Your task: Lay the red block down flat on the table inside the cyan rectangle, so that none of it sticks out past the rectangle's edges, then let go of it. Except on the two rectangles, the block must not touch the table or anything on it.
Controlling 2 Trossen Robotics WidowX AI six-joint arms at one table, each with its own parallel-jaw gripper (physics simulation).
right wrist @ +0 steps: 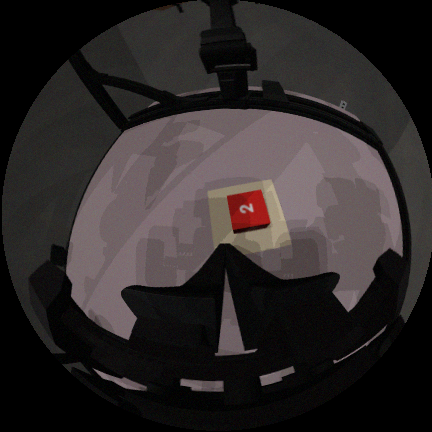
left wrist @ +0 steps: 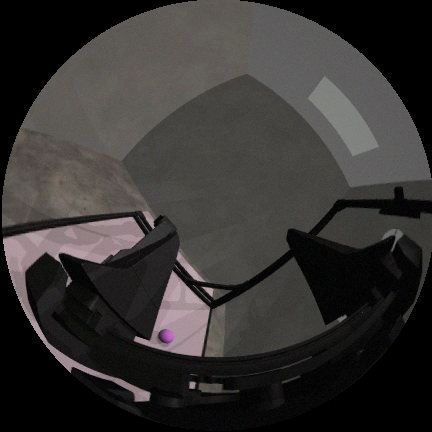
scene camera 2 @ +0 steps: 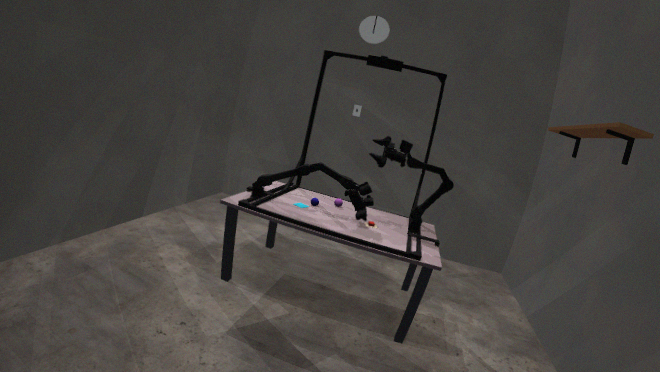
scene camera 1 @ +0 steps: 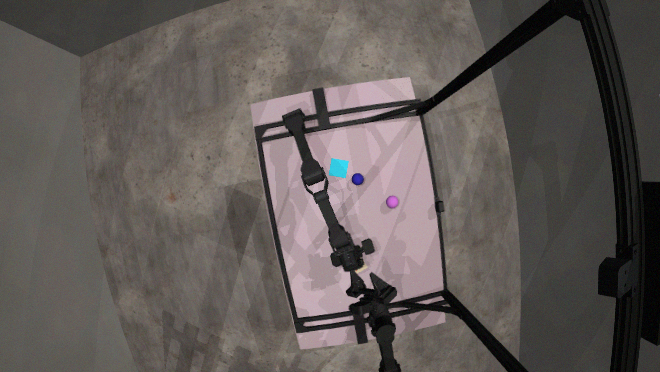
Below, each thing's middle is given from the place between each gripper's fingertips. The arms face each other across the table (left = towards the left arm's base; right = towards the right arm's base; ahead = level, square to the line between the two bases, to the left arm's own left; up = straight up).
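Scene:
With my left gripper I am 440 mm above the red block [right wrist: 247, 210], 110 mm to the right of it and 20 mm short of it.
My right hand is 1 cm above the red block, 2 cm short of it and 3 cm to the right of it. By its middle, the block is nearer to my right hand than to my left gripper.

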